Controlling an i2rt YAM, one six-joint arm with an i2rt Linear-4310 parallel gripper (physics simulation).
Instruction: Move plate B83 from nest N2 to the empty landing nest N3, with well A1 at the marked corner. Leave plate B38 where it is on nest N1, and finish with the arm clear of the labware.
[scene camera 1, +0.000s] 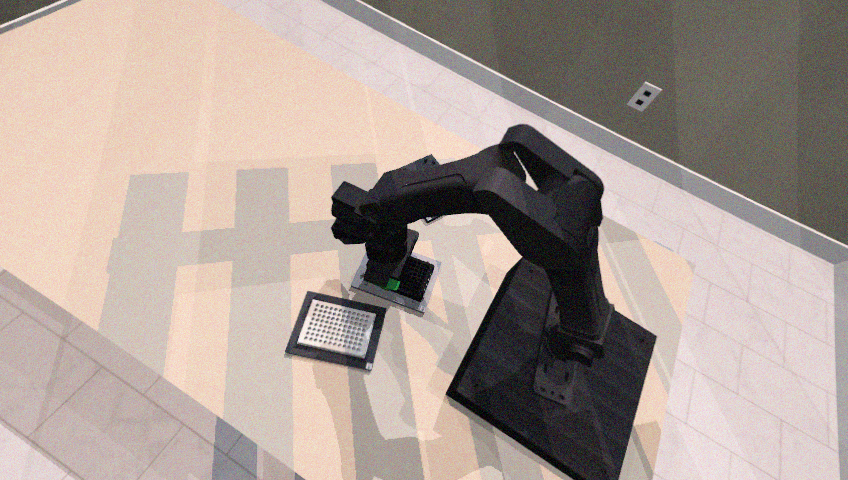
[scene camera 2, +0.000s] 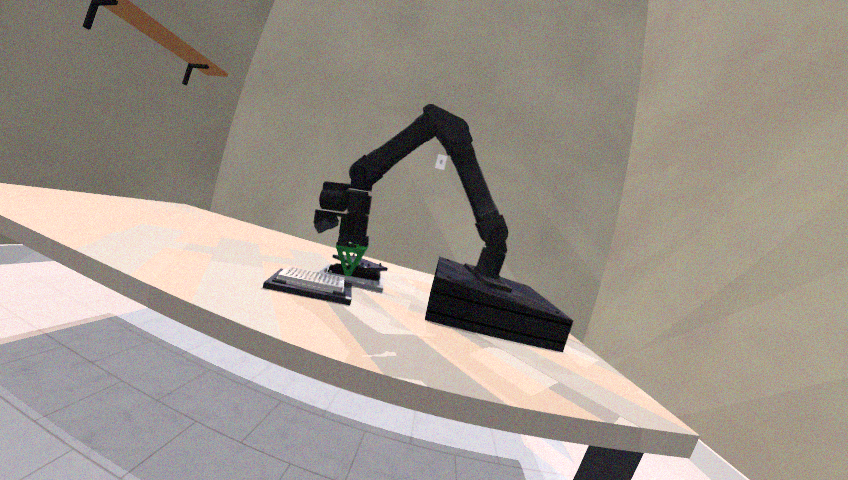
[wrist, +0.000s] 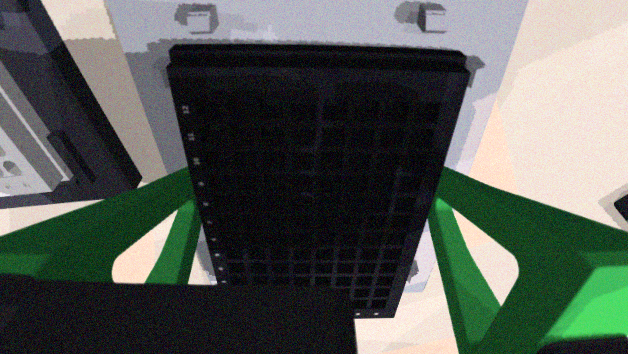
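A black well plate (scene camera 1: 416, 278) (scene camera 2: 370, 270) (wrist: 307, 154) lies over a light grey nest (scene camera 1: 410, 305) (wrist: 307, 22). I cannot tell whether it rests on the nest or hangs just above it. My gripper (scene camera 1: 391, 285) (scene camera 2: 349, 262) (wrist: 314, 177), with green fingers, comes straight down and is shut on the plate's two long sides. Column numbers run along the plate's left edge in the wrist view. A white well plate (scene camera 1: 335, 328) (scene camera 2: 307, 276) (wrist: 12, 171) sits on a black nest (scene camera 1: 298, 341) (wrist: 87, 132) just to the left, apart from my fingers.
The arm's black base (scene camera 1: 552, 382) (scene camera 2: 498, 304) stands to the right of the nests. A small dark part (wrist: 621, 206) shows at the right edge of the wrist view. The table's front edge (scene camera 2: 354, 375) curves below the nests.
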